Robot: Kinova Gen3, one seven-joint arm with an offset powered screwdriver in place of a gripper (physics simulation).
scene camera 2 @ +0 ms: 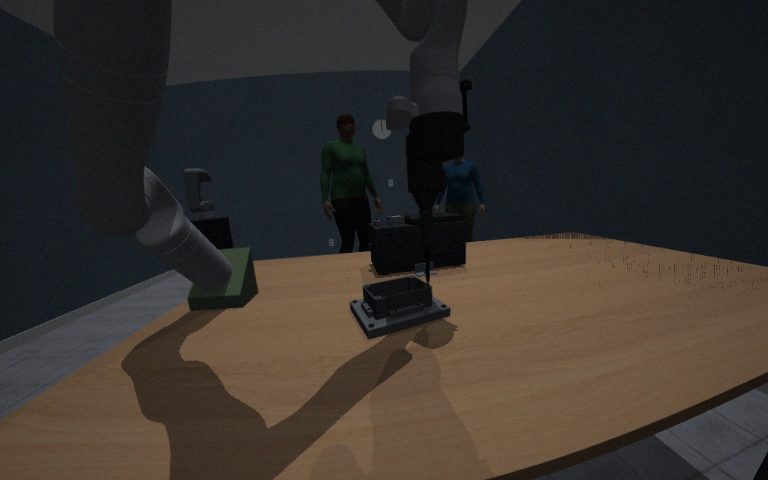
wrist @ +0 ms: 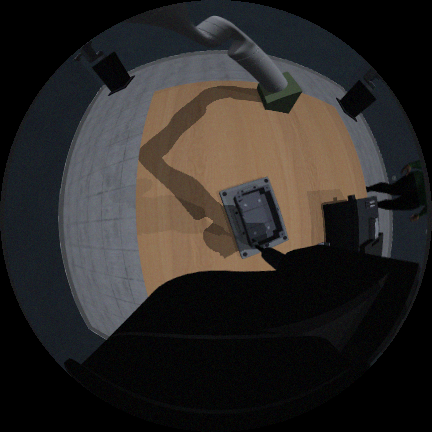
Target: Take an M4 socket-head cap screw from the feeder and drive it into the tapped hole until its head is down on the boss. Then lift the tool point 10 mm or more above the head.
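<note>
My screwdriver (scene camera 2: 428, 281) (wrist: 257, 246) points straight down, its tip at a corner of the dark open-topped housing (scene camera 2: 396, 305) (wrist: 239, 215). In the wrist view the tip overlaps the housing's lower corner. The housing sits on a grey base plate (scene camera 2: 380, 327) (wrist: 229, 192) with holes at its corners. The boss, the tapped hole and any screw at the tip are too small and dark to make out. The black feeder box (scene camera 2: 396, 249) (wrist: 340, 225) stands behind the housing in the scene view and to its right in the wrist view.
A green block (scene camera 2: 242, 277) (wrist: 280, 100) under the arm's base stands at the table's left in the scene view. A small light bracket (scene camera 2: 424, 269) lies before the feeder. Two people (scene camera 2: 346, 175) (scene camera 2: 461, 181) stand beyond the wooden table (scene camera 2: 538, 350) (wrist: 200, 130).
</note>
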